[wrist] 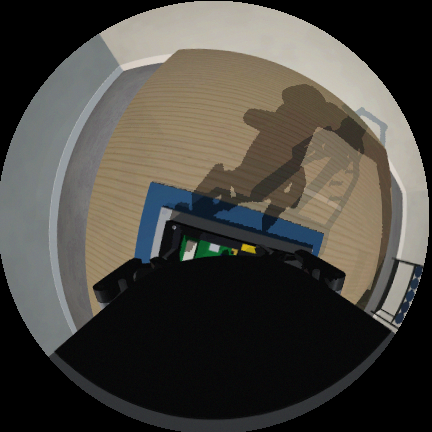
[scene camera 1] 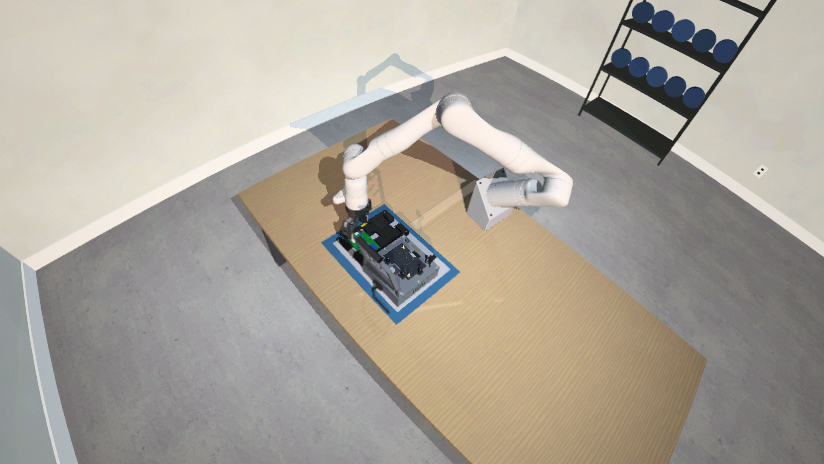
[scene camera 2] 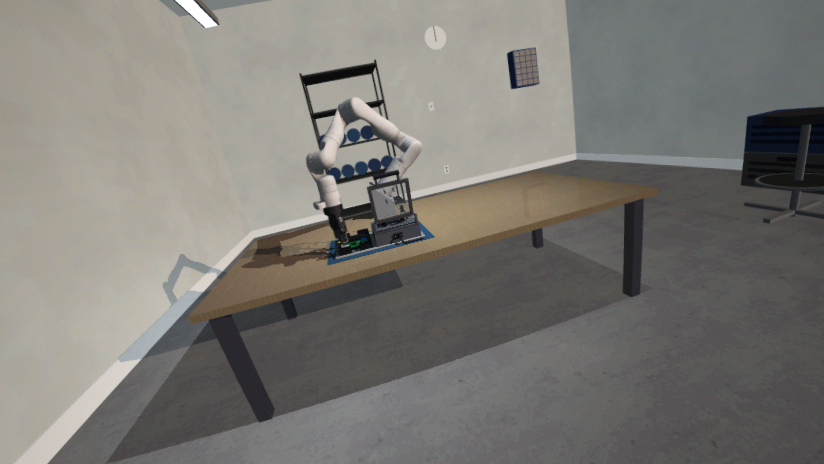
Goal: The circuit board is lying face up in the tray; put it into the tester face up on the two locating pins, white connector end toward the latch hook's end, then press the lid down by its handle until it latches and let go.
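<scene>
The green circuit board lies in the black tray, with white and yellow parts showing on it in the wrist view. My gripper is open and points straight down, low over the board's left end. Nothing is between its fingers. Its body hides most of the board in the wrist view. The grey tester stands right beside the tray. Its clear lid is raised upright.
Tray and tester sit on a blue mat on a long wooden table. The arm's grey base stands behind the mat. A black shelf rack with blue balls stands by the wall.
</scene>
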